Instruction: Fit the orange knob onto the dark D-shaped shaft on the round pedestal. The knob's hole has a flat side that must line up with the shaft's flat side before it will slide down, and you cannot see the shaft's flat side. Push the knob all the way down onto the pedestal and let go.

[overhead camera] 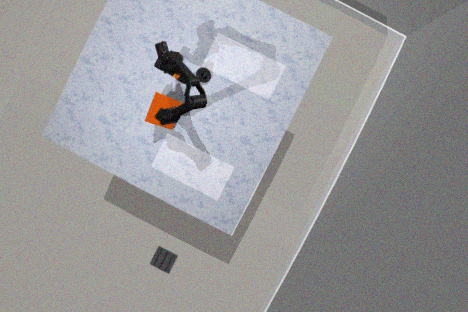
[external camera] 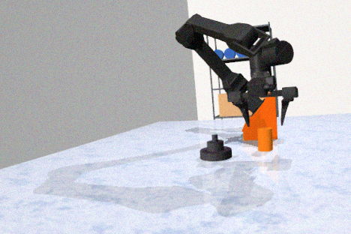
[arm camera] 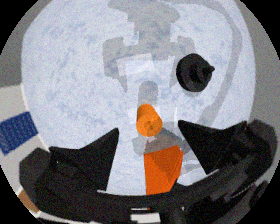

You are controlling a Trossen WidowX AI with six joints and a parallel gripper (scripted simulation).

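Right now my gripper tip is 4 cm above the orange knob. Round my gripper tip: dark round pedestal (12 cm to the right, 8 cm ahead, 4 cm below).
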